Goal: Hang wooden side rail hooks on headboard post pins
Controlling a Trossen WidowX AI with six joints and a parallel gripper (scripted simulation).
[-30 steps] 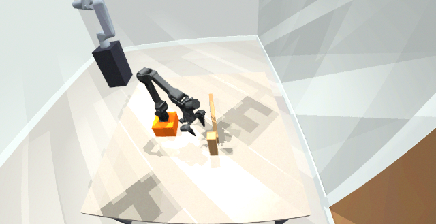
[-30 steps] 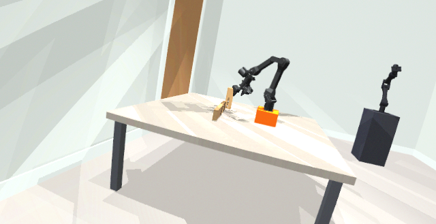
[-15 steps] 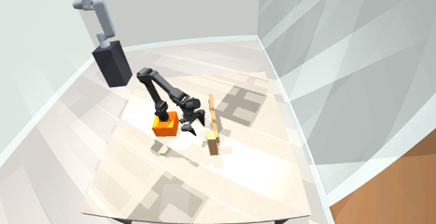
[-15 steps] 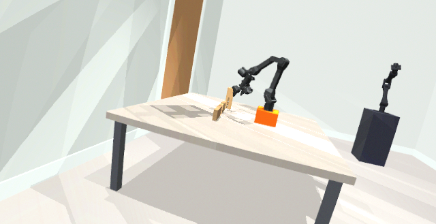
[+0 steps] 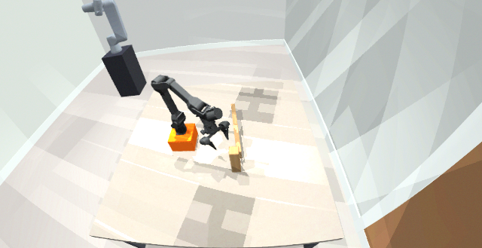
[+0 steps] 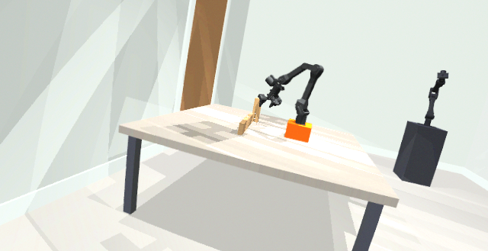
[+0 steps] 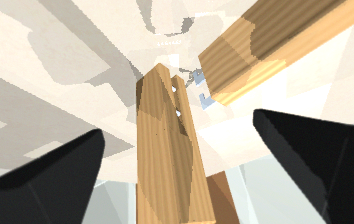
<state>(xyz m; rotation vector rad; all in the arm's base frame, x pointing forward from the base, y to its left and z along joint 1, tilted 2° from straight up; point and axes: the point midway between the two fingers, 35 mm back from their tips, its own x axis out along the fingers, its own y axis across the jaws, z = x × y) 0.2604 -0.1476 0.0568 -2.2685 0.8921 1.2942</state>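
The wooden headboard post lies 6 cm ahead of my gripper tip, 7 cm to the right of it and 5 cm below it.
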